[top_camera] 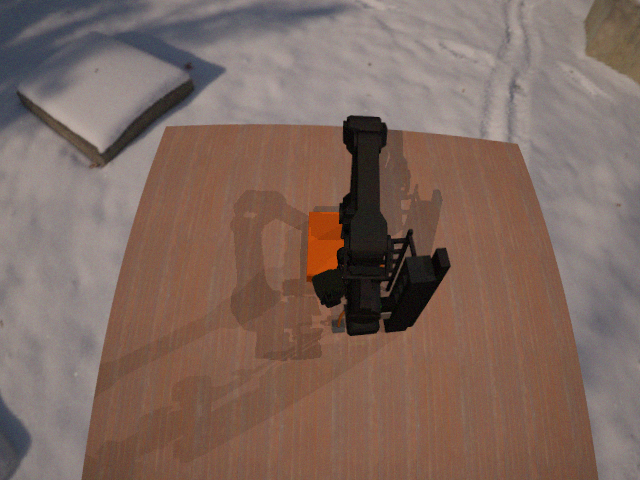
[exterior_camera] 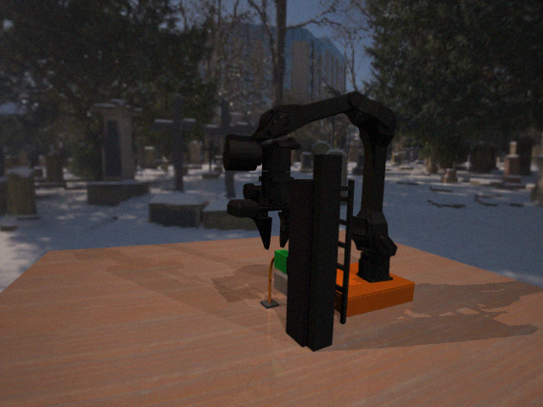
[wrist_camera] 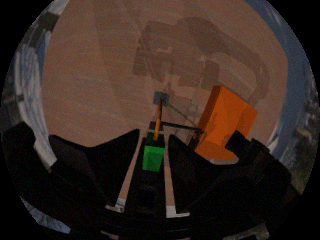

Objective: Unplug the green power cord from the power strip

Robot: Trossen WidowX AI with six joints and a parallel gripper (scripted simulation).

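Now: the green plug 2 cm behind my gripper tip, 5 cm to the left of it and 1 cm below it. Round my gripper tip: black pillar 4 cm behind, 15 cm to the left, 3 cm above; then grey end piece 2 cm to the right, 13 cm below.
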